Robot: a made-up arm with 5 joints.
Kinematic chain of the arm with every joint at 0, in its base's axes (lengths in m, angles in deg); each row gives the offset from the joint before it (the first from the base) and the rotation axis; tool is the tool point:
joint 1: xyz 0 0 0.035 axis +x
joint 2: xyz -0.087 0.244 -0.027 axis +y
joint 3: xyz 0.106 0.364 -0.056 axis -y
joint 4: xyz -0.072 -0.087 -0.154 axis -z
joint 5: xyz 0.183 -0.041 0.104 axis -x
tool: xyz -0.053 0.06 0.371
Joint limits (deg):
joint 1: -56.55..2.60
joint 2: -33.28..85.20
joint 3: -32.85..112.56
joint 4: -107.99..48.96
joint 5: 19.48..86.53
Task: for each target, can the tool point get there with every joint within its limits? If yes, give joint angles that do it. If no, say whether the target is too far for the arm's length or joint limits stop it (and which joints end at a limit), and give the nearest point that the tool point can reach.
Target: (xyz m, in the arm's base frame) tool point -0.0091 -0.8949 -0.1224
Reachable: no: joint limits stop it (at a limit: joint 1, joint 3, joint 4, joint 5) | nearest point -0.0345 -0.1776 -0.7317 | short by 0.941 m
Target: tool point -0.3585 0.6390 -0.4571
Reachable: yes | joints -23.69 53.87 81.88 -61.11 58.45
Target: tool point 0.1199 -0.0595 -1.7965
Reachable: no: too far | nearest point -0.0034 0.0685 -0.8741 | short by 0.939 m
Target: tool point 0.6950 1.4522 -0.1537
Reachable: no: too far | nearest point 0.2906 0.8268 -0.0724 | short by 0.749 m
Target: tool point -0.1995 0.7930 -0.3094
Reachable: yes | joints -19.31 31.19 -1.00 -39.27 78.69
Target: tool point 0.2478 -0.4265 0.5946
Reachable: no: joint limits stop it (at a limit: joint 1, joint 2, joint 4, joint 5) | nearest point 0.1359 0.5016 0.3280 | short by 0.972 m
